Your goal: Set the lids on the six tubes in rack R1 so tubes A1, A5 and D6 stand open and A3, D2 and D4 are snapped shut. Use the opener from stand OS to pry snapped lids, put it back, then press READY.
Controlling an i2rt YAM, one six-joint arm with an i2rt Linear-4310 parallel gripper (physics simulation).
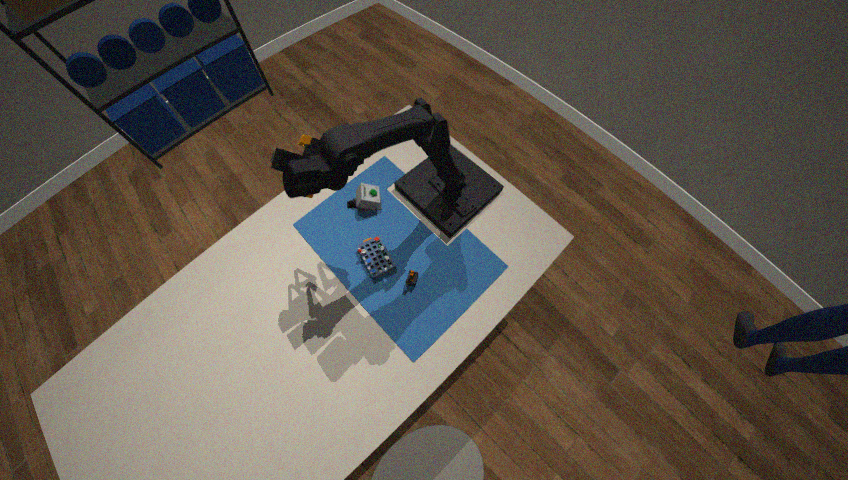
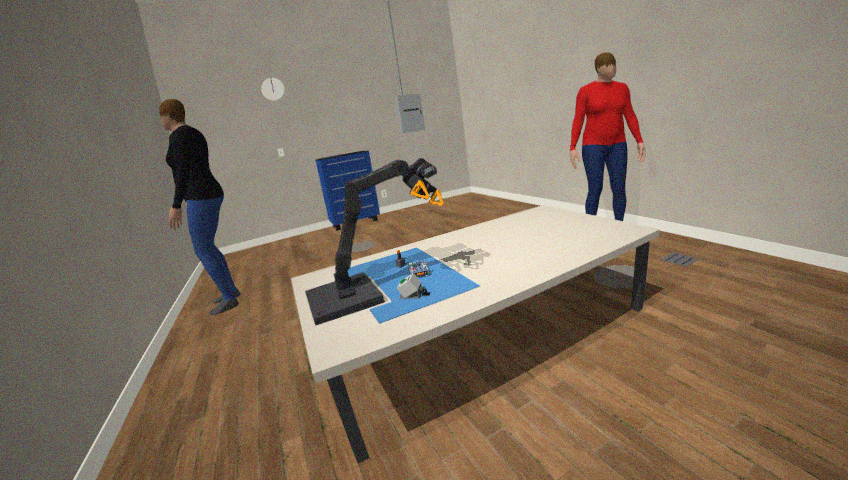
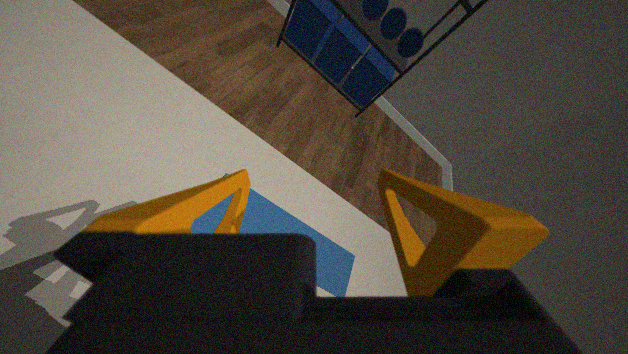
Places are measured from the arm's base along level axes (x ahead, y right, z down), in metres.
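Pixels of known places: gripper, between the fingertips: (image 2: 435, 201) (image 3: 313, 176); arm's base, origin of its link: (image 1: 452, 193) (image 2: 344, 288).
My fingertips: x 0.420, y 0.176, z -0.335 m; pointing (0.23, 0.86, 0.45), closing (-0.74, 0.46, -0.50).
For each thing: its top centre in the pictures, then the offset to it from my fingertips. "spot": a spot on its surface instead. Level surfaces: height alone.
- tube rack R1, centre of its top: (image 1: 373, 251) (image 2: 417, 261) dx -0.061, dy -0.201, dz +0.310 m
- light grey box, centre of its top: (image 1: 366, 190) (image 2: 407, 276) dx -0.165, dy -0.005, dz +0.285 m
- blue mat, height of its surface: dz +0.369 m
- white table, height of its surface: dz +0.371 m
- small black part, a spot on its surface: (image 1: 351, 204) (image 2: 425, 291) spot: dx -0.106, dy +0.023, dz +0.358 m
The tube rack R1 (image 1: 376, 259) (image 2: 420, 268) is a small grey grid on the blue mat with coloured tubes in it. Its lids are too small to tell open from snapped. The opener stand OS (image 1: 411, 278) (image 2: 400, 261) is small and dark, with an orange-topped opener upright in it. A light grey box (image 1: 368, 198) (image 2: 408, 287) with a green button stands on the mat; its lettering is too small to read. My gripper (image 3: 313, 176) (image 2: 433, 201) is open and empty, high above the table and well away from the rack and the stand.
The blue mat (image 1: 404, 339) (image 2: 452, 285) lies on the white table (image 1: 178, 356) (image 2: 571, 237) beside my dark base plate (image 1: 476, 172) (image 2: 321, 306). A small black part (image 1: 351, 204) (image 2: 423, 292) is beside the grey box. A blue shelf unit stands beyond the table, and two people stand in the room.
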